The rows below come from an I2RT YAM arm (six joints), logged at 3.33 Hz.
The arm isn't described. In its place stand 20 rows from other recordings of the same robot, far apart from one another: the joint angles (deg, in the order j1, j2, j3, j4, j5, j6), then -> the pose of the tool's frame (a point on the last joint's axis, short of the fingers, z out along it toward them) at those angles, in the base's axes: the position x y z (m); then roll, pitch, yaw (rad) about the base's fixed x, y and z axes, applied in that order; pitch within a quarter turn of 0, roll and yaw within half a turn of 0.
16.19, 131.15, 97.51, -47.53, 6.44, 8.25 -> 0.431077, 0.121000, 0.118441, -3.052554, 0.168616, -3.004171
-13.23, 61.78, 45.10, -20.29, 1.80, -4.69 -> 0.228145, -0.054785, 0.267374, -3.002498, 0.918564, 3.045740
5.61, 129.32, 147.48, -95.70, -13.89, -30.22 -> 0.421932, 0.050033, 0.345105, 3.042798, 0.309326, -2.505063
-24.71, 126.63, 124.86, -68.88, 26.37, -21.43 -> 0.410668, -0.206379, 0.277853, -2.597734, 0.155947, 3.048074
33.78, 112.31, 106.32, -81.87, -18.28, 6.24 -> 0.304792, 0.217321, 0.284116, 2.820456, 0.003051, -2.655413
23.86, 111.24, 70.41, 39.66, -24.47, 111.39 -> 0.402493, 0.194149, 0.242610, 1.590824, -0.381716, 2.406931
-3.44, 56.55, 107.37, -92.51, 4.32, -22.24 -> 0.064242, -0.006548, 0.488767, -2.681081, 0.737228, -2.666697
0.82, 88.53, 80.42, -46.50, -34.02, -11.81 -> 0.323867, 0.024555, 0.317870, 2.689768, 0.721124, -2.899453
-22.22, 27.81, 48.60, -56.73, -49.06, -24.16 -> 0.077787, -0.002726, 0.322597, 2.953609, 1.168537, -2.774746
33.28, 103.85, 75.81, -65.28, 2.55, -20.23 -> 0.269474, 0.174983, 0.198231, -3.119887, -0.069755, -2.207134
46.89, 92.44, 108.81, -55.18, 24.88, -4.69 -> 0.237977, 0.232303, 0.437260, -2.620310, 0.855745, -2.209832
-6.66, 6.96, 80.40, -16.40, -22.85, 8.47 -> -0.168868, 0.033636, 0.487044, -0.303480, 0.626249, 0.052078
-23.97, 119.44, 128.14, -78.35, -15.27, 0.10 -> 0.388082, -0.162281, 0.338199, 2.874457, 0.354714, 2.721442
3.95, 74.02, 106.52, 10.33, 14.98, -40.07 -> 0.201358, 0.004680, 0.623226, -0.474859, 0.740067, -0.932276
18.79, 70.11, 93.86, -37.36, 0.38, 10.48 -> 0.224246, 0.076047, 0.489554, 2.501445, 1.273018, 2.800875
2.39, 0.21, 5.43, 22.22, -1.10, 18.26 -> 0.091679, 0.004511, 0.247012, 0.529555, 1.007642, 0.668827
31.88, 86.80, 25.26, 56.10, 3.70, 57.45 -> 0.242201, 0.147935, 0.179908, 1.683504, 0.571351, 2.123471
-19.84, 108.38, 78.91, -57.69, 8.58, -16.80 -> 0.328808, -0.124284, 0.186671, -2.983971, 0.004365, 3.085160
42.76, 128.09, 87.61, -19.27, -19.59, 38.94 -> 0.331349, 0.322662, 0.114973, 2.554145, 0.211372, -3.045815
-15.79, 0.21, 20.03, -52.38, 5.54, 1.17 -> 0.055239, -0.019192, 0.195091, -3.076837, 1.004164, 2.828135
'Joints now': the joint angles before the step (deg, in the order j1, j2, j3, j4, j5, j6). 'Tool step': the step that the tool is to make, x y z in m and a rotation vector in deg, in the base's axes. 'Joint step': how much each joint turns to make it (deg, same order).
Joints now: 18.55, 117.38, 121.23, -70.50, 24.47, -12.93
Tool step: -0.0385, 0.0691, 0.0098, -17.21, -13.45, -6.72
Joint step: 12.61, -0.49, -0.24, -2.97, 27.10, 12.31
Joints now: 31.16, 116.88, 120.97, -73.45, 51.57, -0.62
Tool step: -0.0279, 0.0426, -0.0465, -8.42, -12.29, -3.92
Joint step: 7.81, 0.03, -12.01, 4.95, 16.90, 14.10
